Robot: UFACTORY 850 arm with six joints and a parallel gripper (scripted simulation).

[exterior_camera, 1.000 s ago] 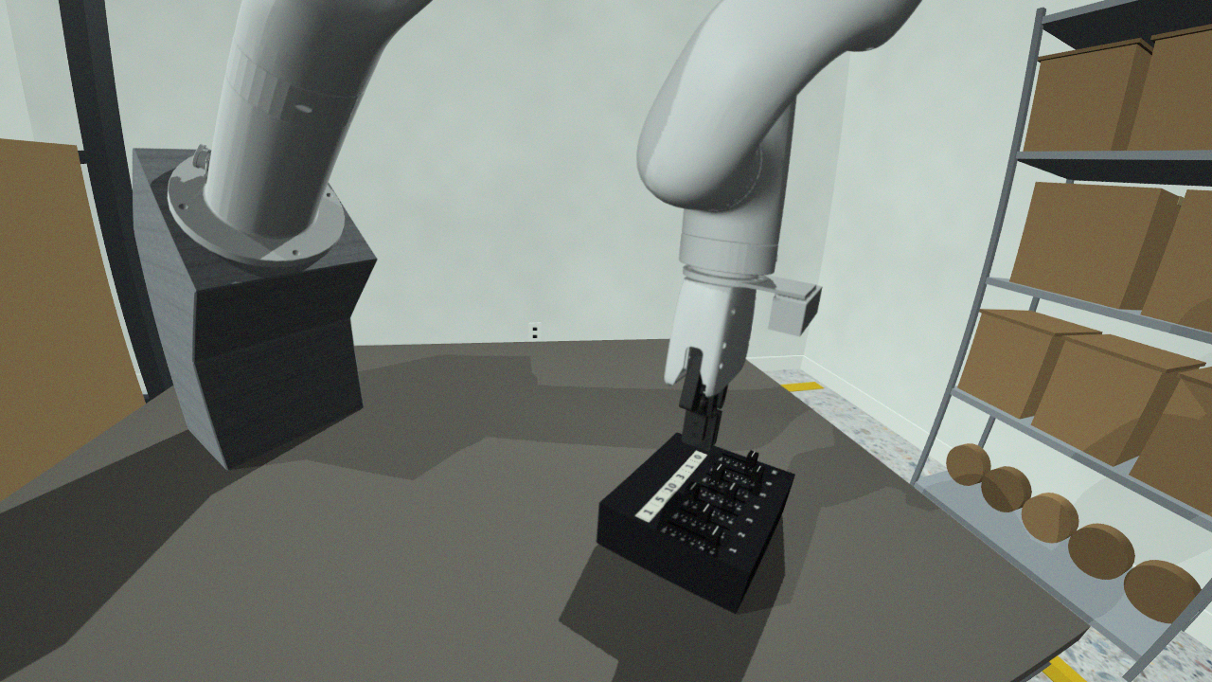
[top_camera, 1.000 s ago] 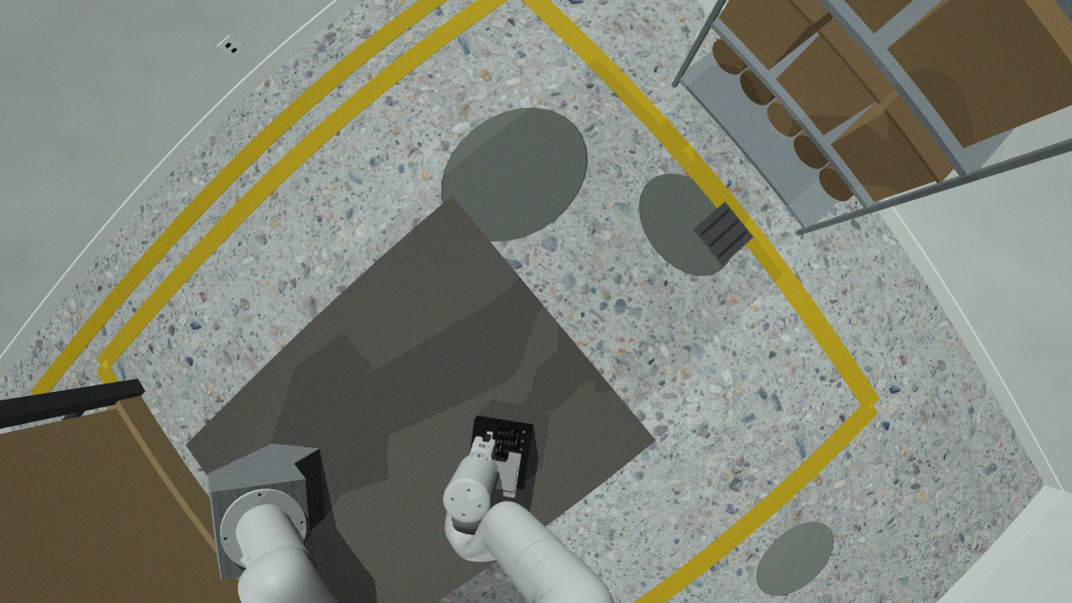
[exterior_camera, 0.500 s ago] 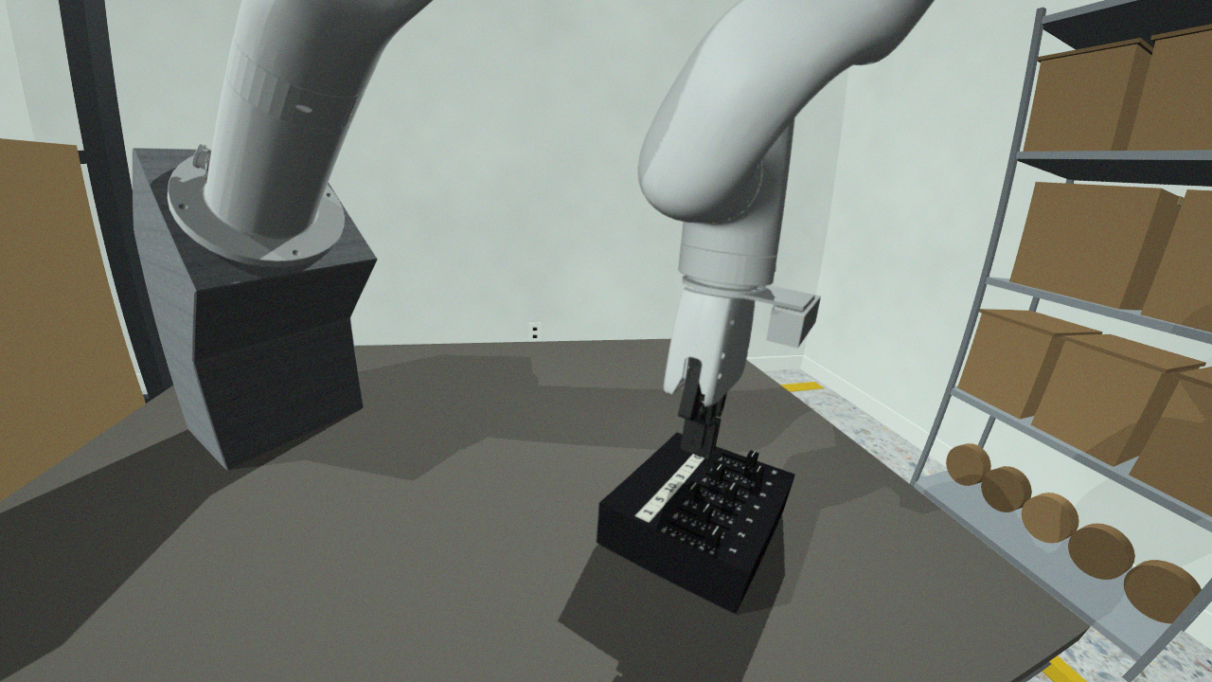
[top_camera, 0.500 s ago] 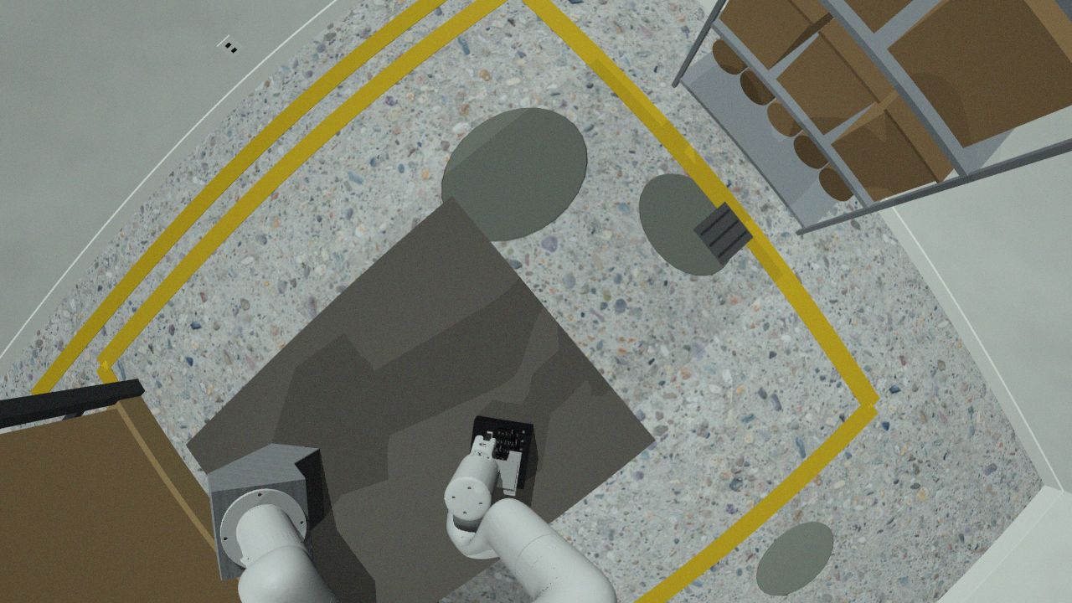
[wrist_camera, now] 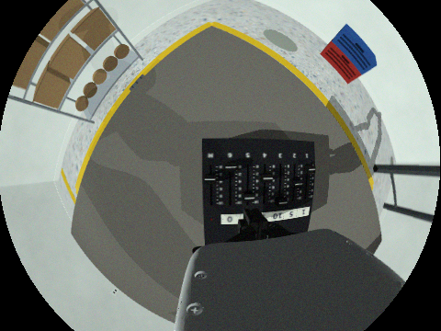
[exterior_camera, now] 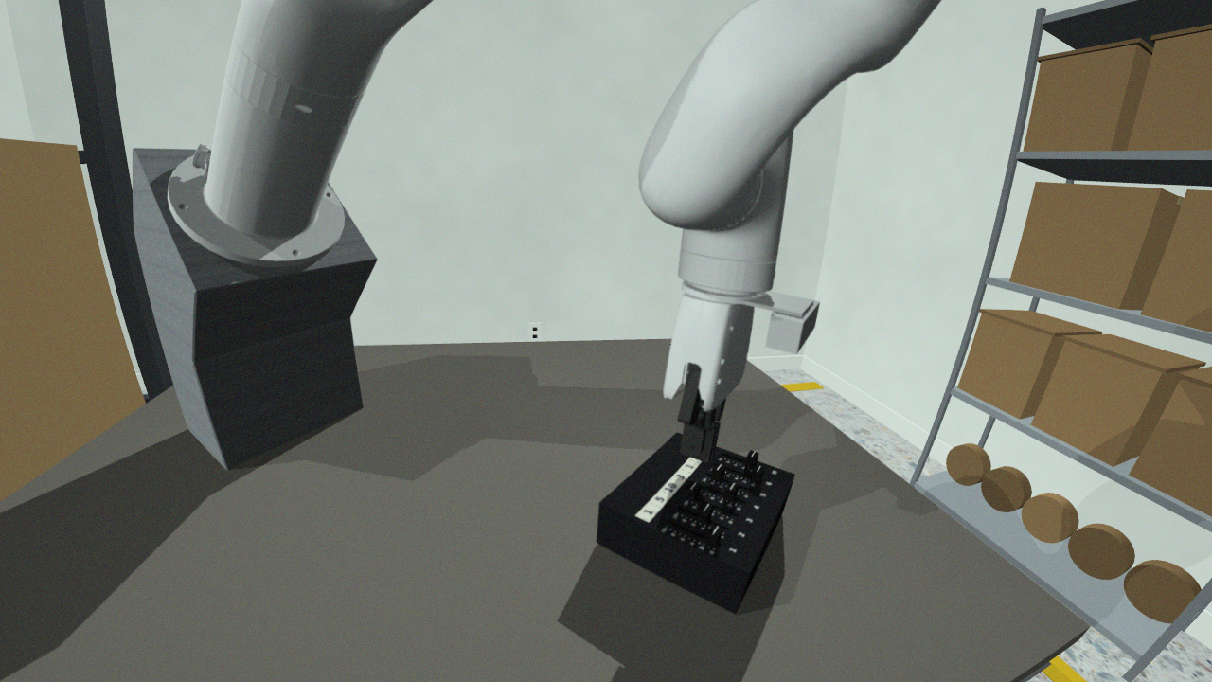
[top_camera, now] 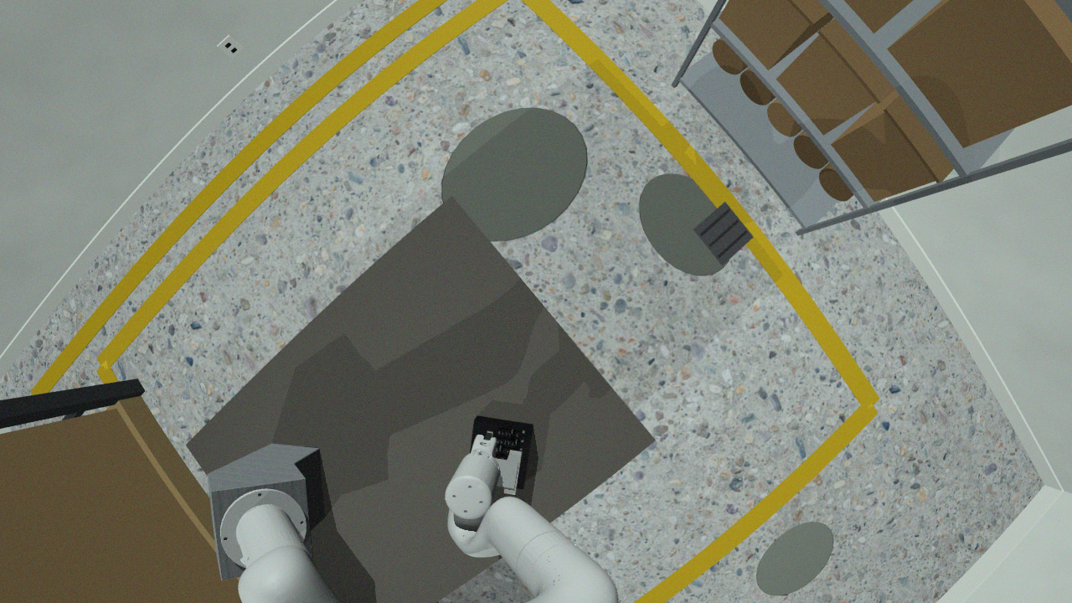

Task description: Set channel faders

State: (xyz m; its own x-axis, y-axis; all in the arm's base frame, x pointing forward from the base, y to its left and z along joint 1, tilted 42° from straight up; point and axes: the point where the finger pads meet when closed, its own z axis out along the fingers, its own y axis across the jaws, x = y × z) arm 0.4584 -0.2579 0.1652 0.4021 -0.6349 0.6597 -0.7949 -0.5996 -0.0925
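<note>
Now: the fader knob 60 mm ahead of my hand, 20 mm to the right of it and 30 mm below it.
</note>
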